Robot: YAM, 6 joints.
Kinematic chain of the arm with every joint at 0, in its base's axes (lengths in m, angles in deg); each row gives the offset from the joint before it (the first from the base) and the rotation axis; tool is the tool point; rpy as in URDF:
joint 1: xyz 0 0 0.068 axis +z
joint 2: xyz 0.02 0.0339 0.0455 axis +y
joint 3: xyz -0.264 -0.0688 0 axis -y
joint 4: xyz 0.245 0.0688 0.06 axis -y
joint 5: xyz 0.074 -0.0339 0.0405 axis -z
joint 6: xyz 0.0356 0 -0.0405 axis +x
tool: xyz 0 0 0 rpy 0 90 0
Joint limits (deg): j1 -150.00..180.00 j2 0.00..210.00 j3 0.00..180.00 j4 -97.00..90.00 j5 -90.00..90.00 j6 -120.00..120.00
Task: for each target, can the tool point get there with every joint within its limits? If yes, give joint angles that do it. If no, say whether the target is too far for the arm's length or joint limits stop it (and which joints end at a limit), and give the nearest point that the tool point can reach.
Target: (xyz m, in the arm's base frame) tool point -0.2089 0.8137 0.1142
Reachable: no: too far | nearest point -0.1606 0.6256 0.1140 | short by 0.194 m
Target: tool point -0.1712 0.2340 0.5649
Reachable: yes | joints -48.59 26.48 122.84 -14.79 -47.94 -4.41
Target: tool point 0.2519 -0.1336 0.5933
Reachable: yes | joints 145.95 41.99 150.07 -34.25 58.48 -77.41
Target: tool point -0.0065 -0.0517 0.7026
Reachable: yes | joints 93.96 85.09 154.75 66.06 -16.43 16.00
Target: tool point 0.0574 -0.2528 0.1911
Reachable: yes | joints -84.74 80.11 31.12 23.15 -72.46 24.11
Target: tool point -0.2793 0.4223 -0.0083
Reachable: yes | joints 119.68 172.77 142.64 -72.42 -70.25 91.40
